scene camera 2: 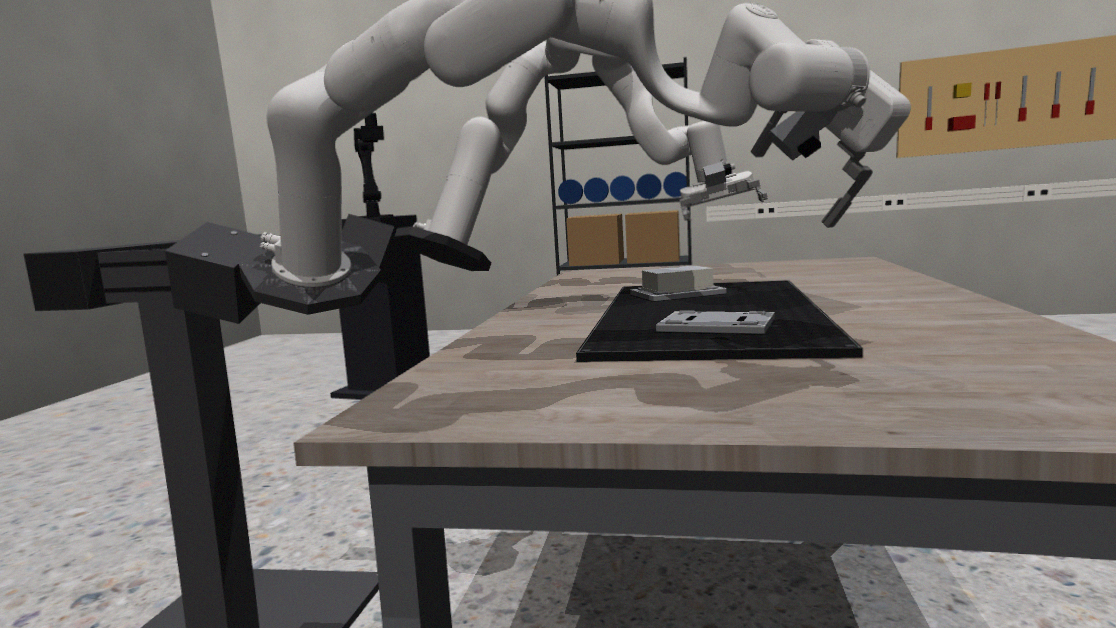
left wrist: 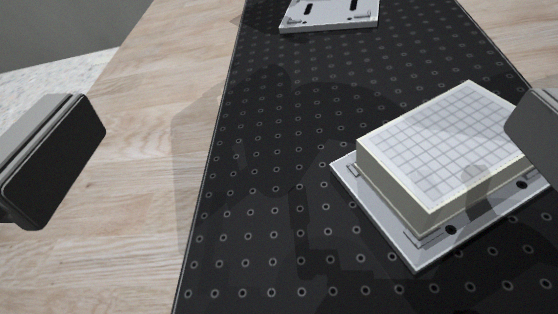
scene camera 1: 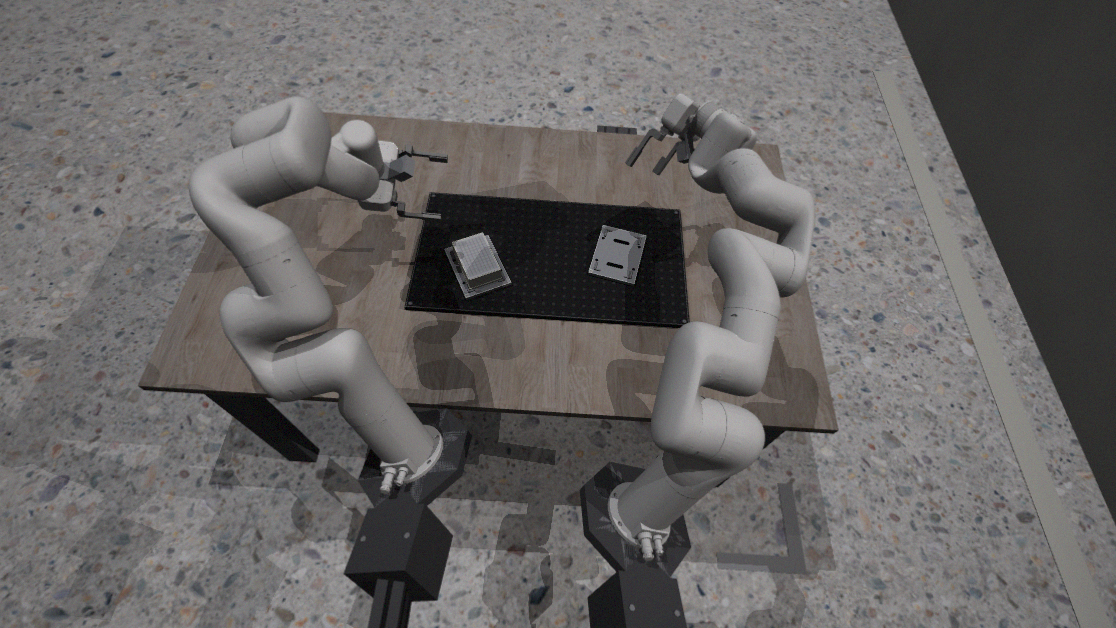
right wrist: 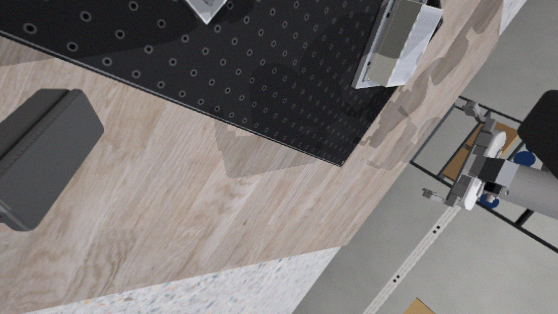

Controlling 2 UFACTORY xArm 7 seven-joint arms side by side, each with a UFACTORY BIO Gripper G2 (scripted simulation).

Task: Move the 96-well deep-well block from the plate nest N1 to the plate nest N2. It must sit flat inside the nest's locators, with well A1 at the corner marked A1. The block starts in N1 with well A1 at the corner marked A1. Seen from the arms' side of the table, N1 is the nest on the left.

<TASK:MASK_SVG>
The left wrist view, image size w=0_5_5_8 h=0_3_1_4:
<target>my left gripper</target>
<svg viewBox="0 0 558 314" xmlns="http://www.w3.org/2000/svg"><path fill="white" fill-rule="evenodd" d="M85 94L46 94L0 136L0 223L15 223L23 230L39 231L47 225L106 135L104 125ZM531 88L524 94L508 117L503 129L507 136L558 193L558 88Z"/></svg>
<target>pale deep-well block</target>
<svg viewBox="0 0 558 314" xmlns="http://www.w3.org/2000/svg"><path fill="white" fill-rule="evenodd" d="M470 80L356 140L356 163L354 168L418 240L534 168L533 164L525 157L503 129L506 120L516 106Z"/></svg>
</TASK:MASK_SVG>
